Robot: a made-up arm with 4 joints.
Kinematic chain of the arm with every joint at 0, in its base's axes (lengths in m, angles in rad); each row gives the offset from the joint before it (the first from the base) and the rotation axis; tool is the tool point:
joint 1: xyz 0 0 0.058 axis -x
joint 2: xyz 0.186 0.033 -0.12 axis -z
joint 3: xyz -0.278 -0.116 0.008 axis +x
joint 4: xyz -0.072 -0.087 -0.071 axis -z
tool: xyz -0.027 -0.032 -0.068
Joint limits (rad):
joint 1: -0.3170..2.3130
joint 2: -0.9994..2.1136
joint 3: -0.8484..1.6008
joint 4: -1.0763..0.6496
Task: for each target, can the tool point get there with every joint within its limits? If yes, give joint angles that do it. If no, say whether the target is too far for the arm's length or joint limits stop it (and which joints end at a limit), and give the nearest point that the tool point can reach.
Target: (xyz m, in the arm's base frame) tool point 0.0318 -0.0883 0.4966
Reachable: yes | joints 1.8726 -0.5719 -0.2525 -0.4599
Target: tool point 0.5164 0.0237 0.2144
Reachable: no: joint limits stop it (at a limit: joint 2, joint 3, joint 4) | nearest point 0.2604 0.0640 0.4801 | short by 0.371 m
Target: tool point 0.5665 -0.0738 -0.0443
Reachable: no: joint limits stop it (at a limit: joint 2, joint 3, joint 4) | nearest point 0.3817 -0.2252 -0.2541 | short by 0.318 m
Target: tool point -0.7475 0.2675 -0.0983
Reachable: no: too far | nearest point -0.2868 0.1634 -0.0539 | short by 0.474 m
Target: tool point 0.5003 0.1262 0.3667
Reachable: no: joint limits stop it (at a limit: joint 2, joint 3, joint 4) | nearest point 0.2604 0.1615 0.4532 | short by 0.257 m
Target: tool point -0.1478 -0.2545 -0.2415
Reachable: yes | joints 1.4443 0.9552 0.5605 0.1734
